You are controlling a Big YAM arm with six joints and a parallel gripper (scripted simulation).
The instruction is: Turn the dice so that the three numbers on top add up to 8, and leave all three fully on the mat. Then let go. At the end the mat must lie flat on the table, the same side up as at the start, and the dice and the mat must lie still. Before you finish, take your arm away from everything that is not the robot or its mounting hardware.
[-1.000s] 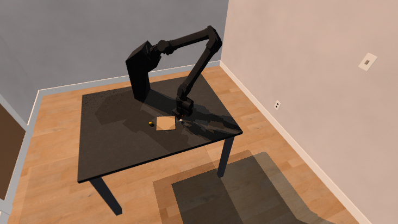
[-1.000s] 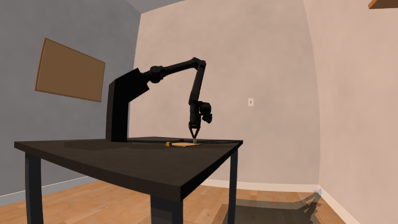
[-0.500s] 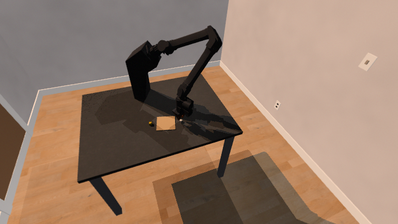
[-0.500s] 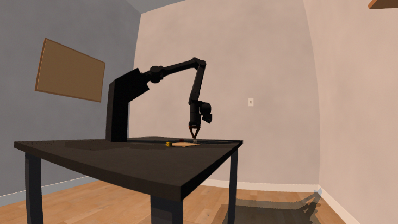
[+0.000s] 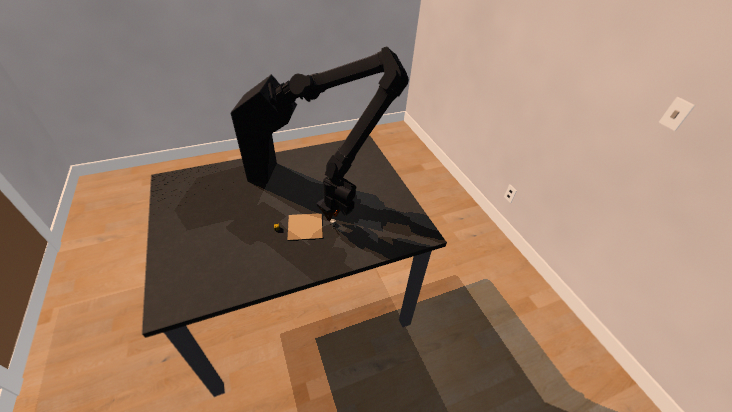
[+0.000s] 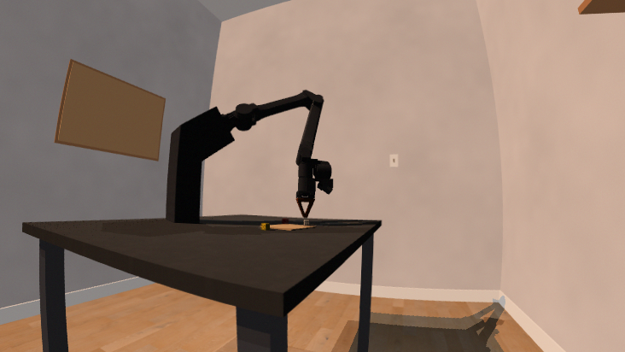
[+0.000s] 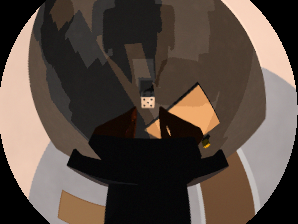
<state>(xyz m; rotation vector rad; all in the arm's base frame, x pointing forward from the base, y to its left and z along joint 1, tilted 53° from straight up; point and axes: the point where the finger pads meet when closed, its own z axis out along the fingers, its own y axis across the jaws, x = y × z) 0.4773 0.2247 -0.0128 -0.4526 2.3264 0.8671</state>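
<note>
My hand is 30 mm above the white die and 10 mm short of it. Round my hand: yellow die 230 mm to the right, 30 mm below, 20 mm behind; tan mat 110 mm to the right, 40 mm below; red die 90 mm behind, 30 mm below.
</note>
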